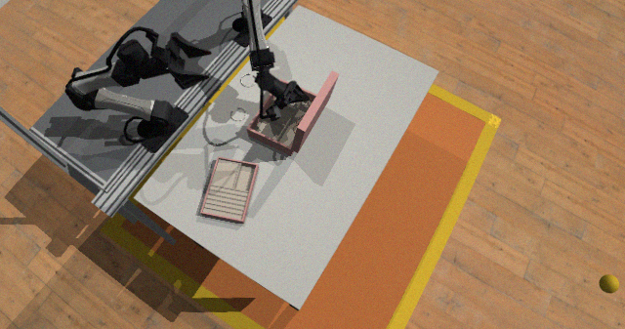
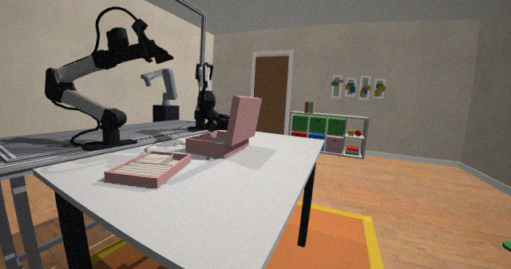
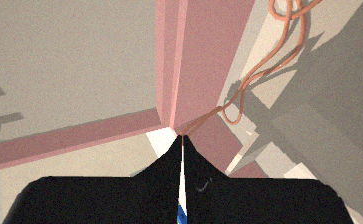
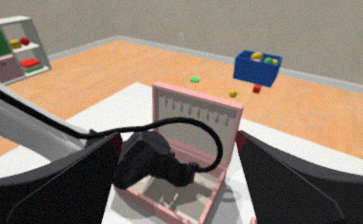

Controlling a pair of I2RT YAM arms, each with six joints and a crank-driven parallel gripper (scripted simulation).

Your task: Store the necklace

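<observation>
Right now the pink jewelry box is 80 mm to the right of my left hand, 50 mm above it and 20 mm behind it. Round my left hand: pink tray 430 mm to the right, 60 mm below, 50 mm behind.
</observation>
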